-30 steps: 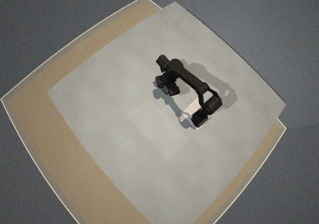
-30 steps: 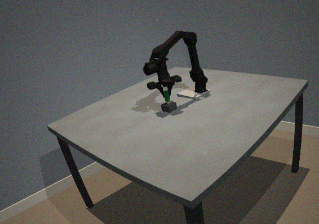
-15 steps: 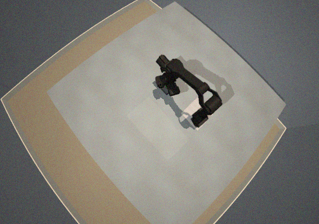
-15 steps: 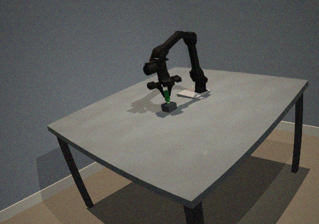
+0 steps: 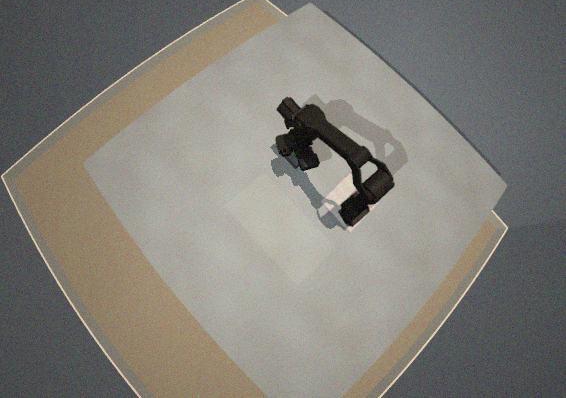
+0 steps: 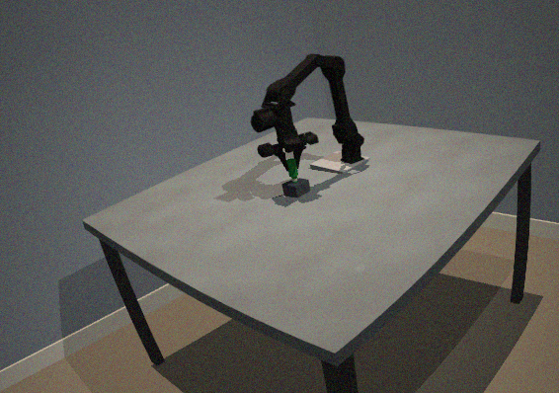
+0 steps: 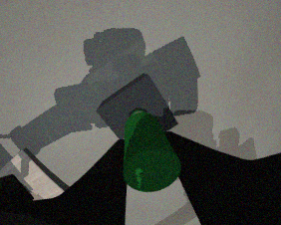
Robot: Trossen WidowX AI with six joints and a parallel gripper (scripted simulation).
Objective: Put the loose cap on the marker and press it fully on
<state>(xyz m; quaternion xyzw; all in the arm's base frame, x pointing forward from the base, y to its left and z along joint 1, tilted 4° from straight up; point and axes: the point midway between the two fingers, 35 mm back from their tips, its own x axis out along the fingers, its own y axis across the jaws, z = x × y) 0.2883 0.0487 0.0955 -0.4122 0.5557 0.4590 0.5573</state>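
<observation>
Now: gripper tip 1 cm below the green cap. Round my gripper tip: dark grey holder block 6 cm below.
</observation>
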